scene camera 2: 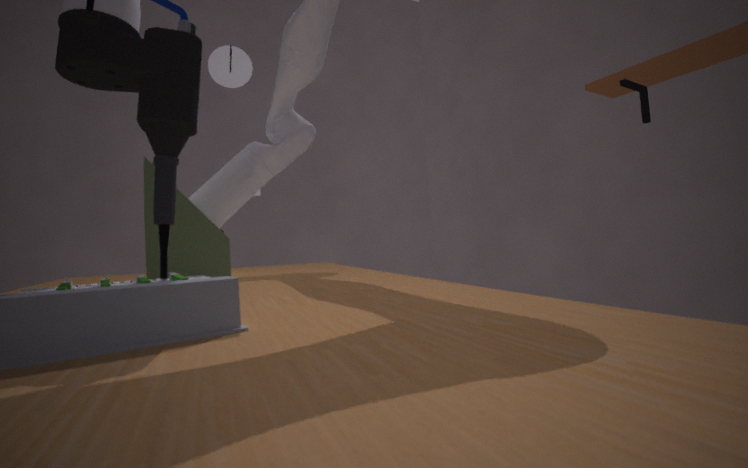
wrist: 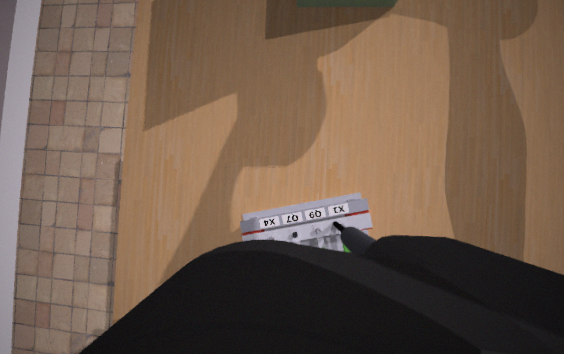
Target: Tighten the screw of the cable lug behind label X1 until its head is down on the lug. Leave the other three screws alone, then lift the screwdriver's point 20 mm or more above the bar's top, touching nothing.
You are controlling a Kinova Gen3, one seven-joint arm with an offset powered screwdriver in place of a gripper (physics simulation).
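Pixels of known places: hand at its tool point: [wrist: 334,223]; arm's base at its link origin: [scene camera 2: 202,215].
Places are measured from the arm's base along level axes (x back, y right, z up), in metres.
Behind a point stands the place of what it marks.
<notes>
The grey terminal bar [scene camera 2: 121,322] {z -0.120, x -0.527, y 0.106 m} [wrist: 361,219] {z -0.100, x -0.411, y 0.040 m} stands on the table. In the wrist view its labels X1 [wrist: 338,208] {z -0.100, x -0.395, y 0.070 m}, Q9 [wrist: 315,214] {z -0.099, x -0.402, y 0.101 m}, Q7 [wrist: 290,218] {z -0.100, x -0.407, y 0.136 m} and X4 [wrist: 269,221] {z -0.099, x -0.410, y 0.165 m} appear upside down. My screwdriver [scene camera 2: 163,253] {z -0.071, x -0.419, y 0.074 m} [wrist: 339,227] {z -0.071, x -0.414, y 0.076 m} stands nearly upright, its point down at the bar's top, at the screw place behind label X1. The point hides that screw, so its head height cannot be told. The screws behind Q9 [wrist: 317,230] {z -0.092, x -0.422, y 0.100 m} and Q7 [wrist: 294,234] {z -0.095, x -0.427, y 0.131 m} show clear of the point; the Q7 one looks dark. The black tool body hides much of the bar's near side.
A green panel [scene camera 2: 193,237] {z -0.049, x -0.075, y 0.023 m} stands behind the bar in the scene view. A green object [wrist: 345,2] {z -0.133, x -0.074, y 0.034 m} shows at the wrist view's top edge. White arm links [scene camera 2: 242,171] {z 0.090, x -0.051, y -0.081 m} rise behind. A wooden shelf [scene camera 2: 678,59] is on the wall at right. Tiled floor [wrist: 70,165] lies beyond the table's left edge.
</notes>
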